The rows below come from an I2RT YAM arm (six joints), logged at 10 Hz.
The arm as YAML. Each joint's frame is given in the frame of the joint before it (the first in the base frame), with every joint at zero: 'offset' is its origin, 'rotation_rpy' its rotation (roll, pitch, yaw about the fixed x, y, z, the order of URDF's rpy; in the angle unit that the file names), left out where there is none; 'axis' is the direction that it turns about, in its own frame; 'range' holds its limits. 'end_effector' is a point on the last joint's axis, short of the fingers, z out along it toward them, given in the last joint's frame.
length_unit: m
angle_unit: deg
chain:
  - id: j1
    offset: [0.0, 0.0, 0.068]
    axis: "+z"
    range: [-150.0, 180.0]
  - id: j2
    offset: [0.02, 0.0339, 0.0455]
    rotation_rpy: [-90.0, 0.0, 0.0]
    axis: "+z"
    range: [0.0, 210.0]
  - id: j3
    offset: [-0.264, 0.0, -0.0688]
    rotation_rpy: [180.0, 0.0, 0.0]
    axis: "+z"
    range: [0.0, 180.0]
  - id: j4
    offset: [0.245, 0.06, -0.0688]
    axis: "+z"
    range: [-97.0, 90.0]
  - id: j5
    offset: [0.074, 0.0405, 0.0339]
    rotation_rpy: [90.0, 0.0, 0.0]
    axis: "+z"
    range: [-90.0, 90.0]
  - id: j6
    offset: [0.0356, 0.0, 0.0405]
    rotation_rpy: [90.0, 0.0, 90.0]
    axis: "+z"
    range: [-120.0, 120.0]
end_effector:
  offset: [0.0, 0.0, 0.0]
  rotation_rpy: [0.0, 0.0, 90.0]
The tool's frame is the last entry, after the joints.
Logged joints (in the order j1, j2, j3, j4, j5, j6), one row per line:
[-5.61 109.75 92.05 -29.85 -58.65 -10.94]
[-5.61 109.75 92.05 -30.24 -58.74 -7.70]
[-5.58 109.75 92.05 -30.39 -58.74 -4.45]
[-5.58 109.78 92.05 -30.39 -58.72 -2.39]
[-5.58 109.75 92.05 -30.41 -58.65 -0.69]
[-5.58 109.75 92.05 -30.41 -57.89 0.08]
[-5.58 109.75 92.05 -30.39 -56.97 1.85]
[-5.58 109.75 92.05 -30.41 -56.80 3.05]
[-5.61 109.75 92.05 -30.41 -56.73 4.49]
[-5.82 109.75 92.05 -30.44 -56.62 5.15]
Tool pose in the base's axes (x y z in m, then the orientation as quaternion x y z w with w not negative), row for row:
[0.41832 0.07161 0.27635 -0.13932 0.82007 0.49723 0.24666]
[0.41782 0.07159 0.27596 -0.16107 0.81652 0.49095 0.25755]
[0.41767 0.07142 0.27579 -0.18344 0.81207 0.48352 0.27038]
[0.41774 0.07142 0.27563 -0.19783 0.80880 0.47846 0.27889]
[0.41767 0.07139 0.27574 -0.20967 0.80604 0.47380 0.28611]
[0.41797 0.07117 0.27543 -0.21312 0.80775 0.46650 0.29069]
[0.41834 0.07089 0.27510 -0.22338 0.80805 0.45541 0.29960]
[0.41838 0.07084 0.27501 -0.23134 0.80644 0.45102 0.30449]
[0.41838 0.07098 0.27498 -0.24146 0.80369 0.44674 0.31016]
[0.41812 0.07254 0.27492 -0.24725 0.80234 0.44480 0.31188]
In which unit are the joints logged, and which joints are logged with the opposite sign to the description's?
The joints are logged in degrees. Opposite sign: j1, j6.
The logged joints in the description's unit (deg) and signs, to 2 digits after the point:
[5.61 109.75 92.05 -29.85 -58.65 10.94]
[5.61 109.75 92.05 -30.24 -58.74 7.70]
[5.58 109.75 92.05 -30.39 -58.74 4.45]
[5.58 109.78 92.05 -30.39 -58.72 2.39]
[5.58 109.75 92.05 -30.41 -58.65 0.69]
[5.58 109.75 92.05 -30.41 -57.89 -0.08]
[5.58 109.75 92.05 -30.39 -56.97 -1.85]
[5.58 109.75 92.05 -30.41 -56.80 -3.05]
[5.61 109.75 92.05 -30.41 -56.73 -4.49]
[5.82 109.75 92.05 -30.44 -56.62 -5.15]

